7 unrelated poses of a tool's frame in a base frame.
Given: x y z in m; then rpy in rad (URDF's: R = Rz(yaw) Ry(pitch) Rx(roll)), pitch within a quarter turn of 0, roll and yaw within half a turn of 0.
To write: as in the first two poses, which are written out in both.
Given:
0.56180, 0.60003, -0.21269, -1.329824, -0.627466, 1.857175
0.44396, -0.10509, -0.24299, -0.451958, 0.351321, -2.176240
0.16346, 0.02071, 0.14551, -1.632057, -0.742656, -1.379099
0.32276, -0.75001, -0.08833, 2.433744, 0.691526, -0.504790
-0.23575, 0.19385, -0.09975, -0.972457, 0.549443, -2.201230
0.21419, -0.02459, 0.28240, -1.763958, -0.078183, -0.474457
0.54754, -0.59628, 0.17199, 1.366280, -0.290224, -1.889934
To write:
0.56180, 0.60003, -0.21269, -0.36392, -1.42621, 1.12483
0.44396, -0.10509, -0.24299, 0.11823, 0.66958, -2.02923
0.16346, 0.02071, 0.14551, -1.78828, 0.62953, -1.60005
0.32276, -0.75001, -0.08833, 2.42365, -0.29242, -1.06739
-0.23575, 0.19385, -0.09975, 0.02431, 1.23326, -1.69681
0.21419, -0.02459, 0.28240, -1.74442, 0.36277, -0.41228
0.54754, -0.59628, 0.17199, 0.65826, -1.36911, -1.36100

